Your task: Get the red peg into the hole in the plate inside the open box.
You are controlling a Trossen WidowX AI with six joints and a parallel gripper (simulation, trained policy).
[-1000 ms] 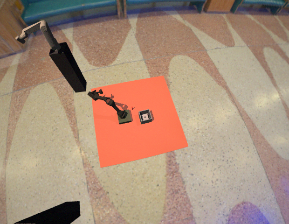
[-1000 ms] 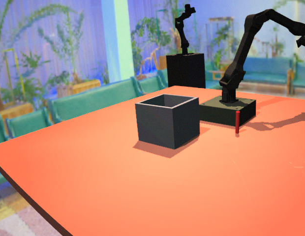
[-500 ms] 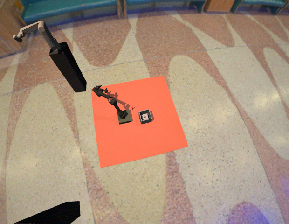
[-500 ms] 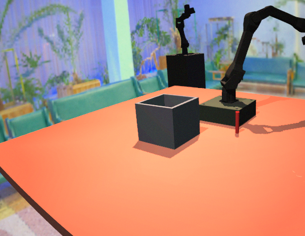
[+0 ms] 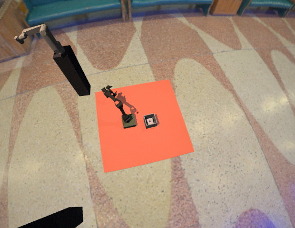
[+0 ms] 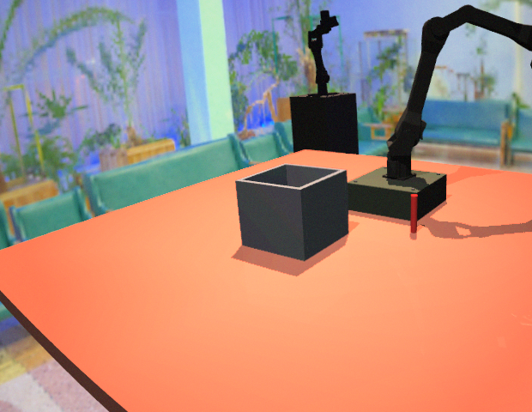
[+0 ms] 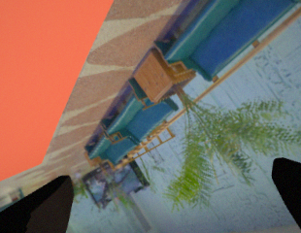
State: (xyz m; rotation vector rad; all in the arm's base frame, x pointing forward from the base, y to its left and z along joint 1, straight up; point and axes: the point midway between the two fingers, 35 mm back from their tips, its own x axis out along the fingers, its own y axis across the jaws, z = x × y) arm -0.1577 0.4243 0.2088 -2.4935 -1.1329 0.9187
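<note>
Right now the red peg is 31 cm to the right of my gripper tip, 30 cm ahead of it and 22 cm below it. Round my gripper tip: pale plate 49 cm to the right, 47 cm ahead, 22 cm below.
</note>
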